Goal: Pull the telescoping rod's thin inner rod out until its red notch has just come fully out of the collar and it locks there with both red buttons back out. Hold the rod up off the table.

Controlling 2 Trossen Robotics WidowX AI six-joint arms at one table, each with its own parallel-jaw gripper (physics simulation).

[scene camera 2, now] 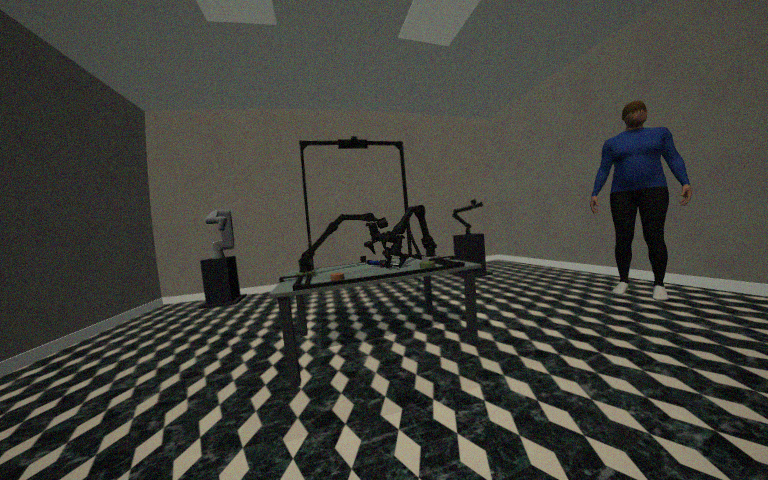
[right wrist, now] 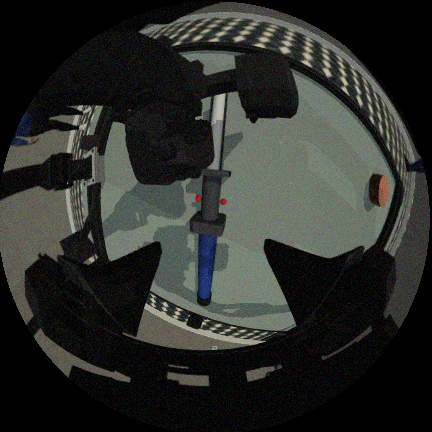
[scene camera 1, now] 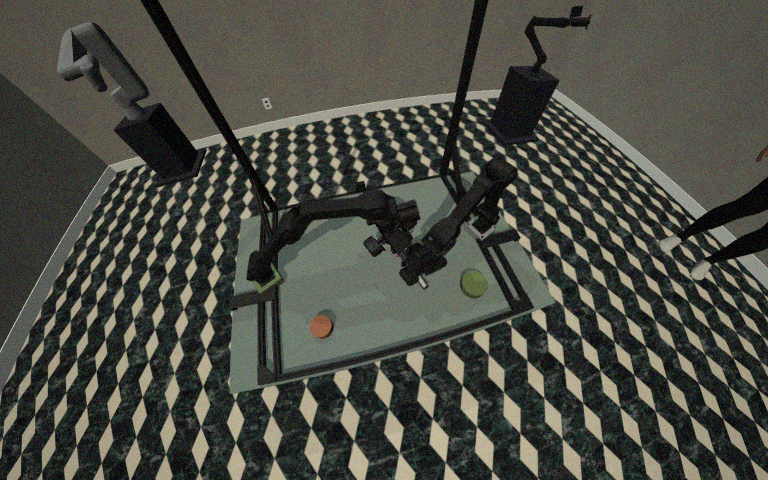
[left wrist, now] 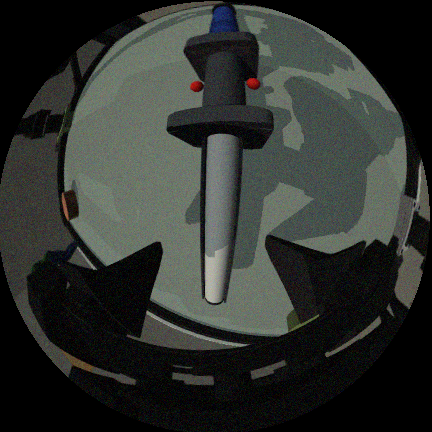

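Note:
The telescoping rod lies on the table (scene camera 1: 351, 339). Its blue outer tube (scene camera 2: 373, 262) (left wrist: 223, 20) (right wrist: 206, 260), dark collar (left wrist: 224, 75) (right wrist: 210, 200) and silver inner rod (scene camera 1: 423, 281) (left wrist: 221, 195) (right wrist: 218, 130) show. Both red buttons stand out at the collar's sides, one button (left wrist: 196, 86) (right wrist: 198, 199) and the other button (left wrist: 253, 83) (right wrist: 223, 202). No red notch shows on the inner rod. My left gripper (left wrist: 213, 244) is open above the inner rod's free end, a finger to each side. My right gripper (right wrist: 212, 246) is open above the blue tube's far end. Both arms hide much of the rod in scene camera 1.
An orange disc (scene camera 1: 321, 326) (scene camera 2: 336, 276) (right wrist: 382, 190) lies at the table's front left. A green disc (scene camera 1: 474, 283) (scene camera 2: 426, 264) lies right of the rod. The two arms are close together above the rod. Dark frame posts (scene camera 1: 463, 79) rise at the back.

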